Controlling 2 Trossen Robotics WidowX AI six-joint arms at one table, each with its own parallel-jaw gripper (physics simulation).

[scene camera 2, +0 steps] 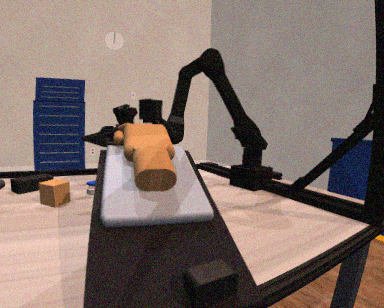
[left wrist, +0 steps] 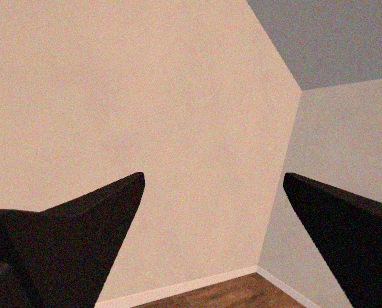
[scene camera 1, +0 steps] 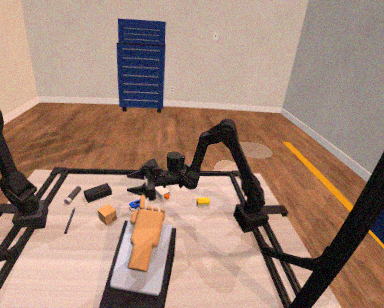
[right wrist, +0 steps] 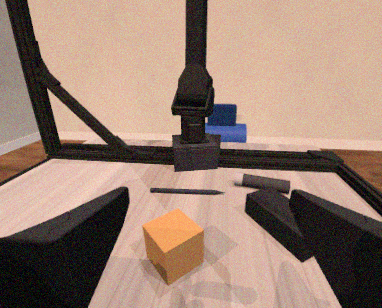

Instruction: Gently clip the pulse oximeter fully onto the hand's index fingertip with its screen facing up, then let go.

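Where they show: left gripper, fingertip midpoint: (left wrist: 212,178); right gripper, fingertip midpoint: (scene camera 2: 85,138) (scene camera 1: 126,182) (right wrist: 210,196); left arm's base, origin of the base link: (scene camera 1: 29,209) (right wrist: 193,139); right arm's base, origin of the base link: (scene camera 2: 252,166) (scene camera 1: 252,210).
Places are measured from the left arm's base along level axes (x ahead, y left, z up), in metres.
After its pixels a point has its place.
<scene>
The blue and white pulse oximeter (scene camera 1: 134,204) @[z -0.027, x 0.397, y -0.038 m] (scene camera 2: 91,183) @[z -0.027, x 0.385, y -0.046 m] lies on the table, apart from the index finger (scene camera 1: 142,201); its screen cannot be made out. It does not show in the right wrist view. The orange-tan hand (scene camera 1: 146,235) @[z 0.101, x 0.390, y -0.316 m] (scene camera 2: 150,140) @[z 0.101, x 0.387, y -0.314 m] rests on a pale pad (scene camera 1: 120,275) @[z 0.030, x 0.303, y -0.375 m] (scene camera 2: 160,211) @[z 0.022, x 0.336, y -0.412 m], its index finger extended toward the back in scene camera 1. My right gripper (scene camera 1: 129,182) @[z 0.089, x 0.374, y -0.038 m] (right wrist: 210,196) @[z 0.089, x 0.374, y -0.038 m] is open and empty, above the table beyond the fingertips. My left gripper (left wrist: 212,178) @[z 0.668, x -0.346, y 0.249 m] is open and empty, facing the wall.
An orange cube (scene camera 1: 107,214) @[z -0.010, x 0.287, y -0.086 m] (scene camera 2: 54,193) @[z -0.027, x 0.278, y -0.094 m] (right wrist: 173,246) @[z -0.009, x 0.313, y -0.061 m], black block (scene camera 1: 97,192) @[z -0.024, x 0.254, y 0.075 m] (scene camera 2: 31,183) @[z -0.036, x 0.248, y 0.067 m] (right wrist: 275,222) @[z -0.033, x 0.270, y 0.074 m], dark pen (scene camera 1: 69,221) @[z -0.052, x 0.140, y -0.045 m] (right wrist: 186,191) @[z -0.053, x 0.146, y -0.032 m] and grey cylinder (scene camera 1: 73,195) @[z -0.039, x 0.151, y 0.097 m] (right wrist: 266,183) @[z -0.040, x 0.162, y 0.115 m] lie left of the hand in scene camera 1. A yellow block (scene camera 1: 203,201) @[z -0.028, x 0.683, y -0.097 m] lies to its right.
</scene>
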